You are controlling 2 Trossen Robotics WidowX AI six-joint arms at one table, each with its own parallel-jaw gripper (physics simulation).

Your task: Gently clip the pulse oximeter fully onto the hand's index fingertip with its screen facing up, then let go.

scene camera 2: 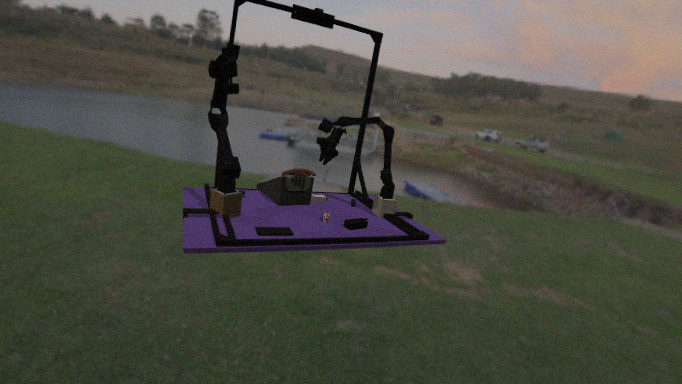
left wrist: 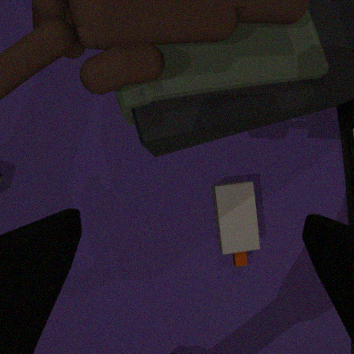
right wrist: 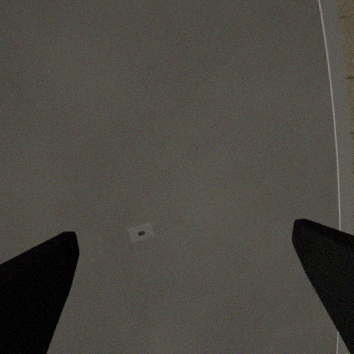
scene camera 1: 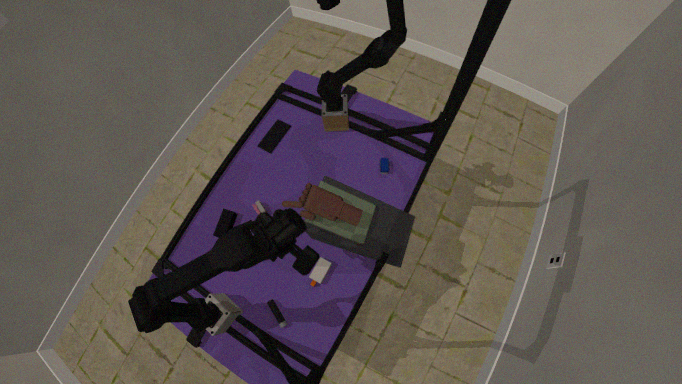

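Pixels of known places: left gripper, fingertip midpoint: [scene camera 2: 321, 163] [left wrist: 194, 223] [scene camera 1: 297, 240]; right gripper, fingertip midpoint: [scene camera 2: 231, 74] [right wrist: 186, 236]; left arm's base at its link origin: [scene camera 2: 386, 197] [scene camera 1: 211, 314]; right arm's base at its link origin: [scene camera 2: 226, 190] [scene camera 1: 334, 104].
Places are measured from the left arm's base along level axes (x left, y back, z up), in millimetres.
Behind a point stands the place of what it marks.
The pulse oximeter [scene camera 1: 259, 207] @[x 136, y -383, z -74 mm] [scene camera 2: 326, 217] @[x 165, y -388, z -80 mm], small, white and pink, lies on the purple table, apart from the hand. The brown hand [scene camera 1: 327, 204] @[x -110, y -511, z 80 mm] [scene camera 2: 298, 174] @[x -66, y -503, z 66 mm] [left wrist: 150, 22] @[x -96, y -473, z 86 mm] rests on a green pad [scene camera 1: 368, 212] @[x -213, y -582, z -2 mm] [left wrist: 250, 62] @[x -169, y -476, z 28 mm] on a dark wedge [scene camera 1: 392, 230] @[x -309, y -589, z -54 mm] [left wrist: 235, 110] @[x -158, y -439, z 24 mm]. Its index finger [scene camera 1: 291, 204] [left wrist: 30, 60] sticks out past the pad toward the oximeter's side. My left gripper [scene camera 2: 326, 161] @[x -118, y -371, z 131 mm] [left wrist: 194, 223] @[x -118, y -371, z 131 mm] is open and empty, pointing down high above the table; the arm hides parts beneath it in scene camera 1. My right gripper [right wrist: 186, 236] @[x 216, y -889, z 505 mm] is open and empty, raised and facing a wall.
A white box with an orange tab [scene camera 1: 320, 270] @[x -187, y -338, z -77 mm] [scene camera 2: 318, 198] @[x -163, y -344, z -86 mm] [left wrist: 237, 217] @[x -186, y -339, z -77 mm] lies beside the wedge. A black box [scene camera 1: 226, 223] @[x 201, y -257, z -70 mm] [scene camera 2: 355, 223] @[x 242, y -266, z -74 mm], a dark flat slab [scene camera 1: 274, 136] @[x 307, y -653, z -97 mm] [scene camera 2: 274, 231] @[x 323, y -658, z -97 mm], a blue item [scene camera 1: 384, 165] @[x -150, y -785, z -72 mm] and a dark cylinder [scene camera 1: 276, 313] @[x -155, y -129, z -80 mm] also lie on the table.
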